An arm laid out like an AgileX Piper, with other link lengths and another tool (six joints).
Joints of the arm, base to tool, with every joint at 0 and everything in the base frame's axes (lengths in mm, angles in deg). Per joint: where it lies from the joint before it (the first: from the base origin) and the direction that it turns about. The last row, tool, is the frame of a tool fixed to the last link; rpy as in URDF.
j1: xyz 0 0 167.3 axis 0 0 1
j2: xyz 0 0 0 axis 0 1 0
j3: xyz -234.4 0 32.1 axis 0 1 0
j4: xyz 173.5 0 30.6 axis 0.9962 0 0.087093
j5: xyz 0 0 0 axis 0 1 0
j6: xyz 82.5 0 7.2 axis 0.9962 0 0.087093
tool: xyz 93.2 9 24.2 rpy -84.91 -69 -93.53
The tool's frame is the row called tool.
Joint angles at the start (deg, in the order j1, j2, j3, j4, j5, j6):
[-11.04, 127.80, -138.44, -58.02, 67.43, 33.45]
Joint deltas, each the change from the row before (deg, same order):
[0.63, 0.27, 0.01, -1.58, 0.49, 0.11]
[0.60, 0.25, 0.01, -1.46, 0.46, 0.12]
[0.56, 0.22, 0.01, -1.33, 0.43, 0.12]
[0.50, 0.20, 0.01, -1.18, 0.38, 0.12]
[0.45, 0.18, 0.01, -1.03, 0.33, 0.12]
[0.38, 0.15, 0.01, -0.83, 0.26, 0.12]
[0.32, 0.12, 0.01, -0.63, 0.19, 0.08]
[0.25, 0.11, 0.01, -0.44, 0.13, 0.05]
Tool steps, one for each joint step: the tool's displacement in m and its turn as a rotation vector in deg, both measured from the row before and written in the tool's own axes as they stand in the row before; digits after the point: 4 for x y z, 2 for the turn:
[0.0002, -0.0011, -0.0018, -0.78, 0.82, -0.89]
[0.0002, -0.0011, -0.0019, -0.71, 0.78, -0.80]
[0.0003, -0.0010, -0.0019, -0.63, 0.73, -0.70]
[0.0003, -0.0009, -0.0017, -0.56, 0.66, -0.61]
[0.0003, -0.0009, -0.0016, -0.47, 0.59, -0.51]
[0.0003, -0.0009, -0.0014, -0.35, 0.48, -0.40]
[0.0002, -0.0009, -0.0012, -0.23, 0.38, -0.33]
[0.0000, -0.0009, -0.0009, -0.14, 0.26, -0.27]

